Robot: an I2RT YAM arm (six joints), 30 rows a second.
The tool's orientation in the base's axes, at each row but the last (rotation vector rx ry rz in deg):
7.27 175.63 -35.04
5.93 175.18 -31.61
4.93 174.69 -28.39
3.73 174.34 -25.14
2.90 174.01 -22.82
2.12 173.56 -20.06
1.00 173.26 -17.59
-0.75 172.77 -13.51
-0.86 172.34 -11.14
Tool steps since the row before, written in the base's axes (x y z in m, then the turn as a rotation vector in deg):
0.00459 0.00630 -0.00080 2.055 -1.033 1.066
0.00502 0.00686 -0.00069 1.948 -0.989 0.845
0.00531 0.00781 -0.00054 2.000 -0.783 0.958
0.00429 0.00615 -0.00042 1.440 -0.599 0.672
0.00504 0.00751 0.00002 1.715 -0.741 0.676
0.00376 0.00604 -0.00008 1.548 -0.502 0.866
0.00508 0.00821 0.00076 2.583 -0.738 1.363
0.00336 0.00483 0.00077 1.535 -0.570 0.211
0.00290 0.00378 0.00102 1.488 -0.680 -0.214
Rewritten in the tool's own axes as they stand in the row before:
-0.00407 0.00648 -0.00169 -2.158 -1.190 -0.594
-0.00457 0.00701 -0.00165 -2.039 -1.080 -0.405
-0.00490 0.00790 -0.00175 -2.088 -0.917 -0.575
-0.00405 0.00623 -0.00108 -1.503 -0.689 -0.387
-0.00485 0.00746 -0.00159 -1.781 -0.815 -0.334
-0.00365 0.00603 -0.00097 -1.629 -0.631 -0.588
-0.00512 0.00800 -0.00188 -2.710 -0.939 -0.921
-0.00351 0.00465 -0.00111 -1.539 -0.595 0.061
-0.00307 0.00361 -0.00112 -1.437 -0.649 0.487

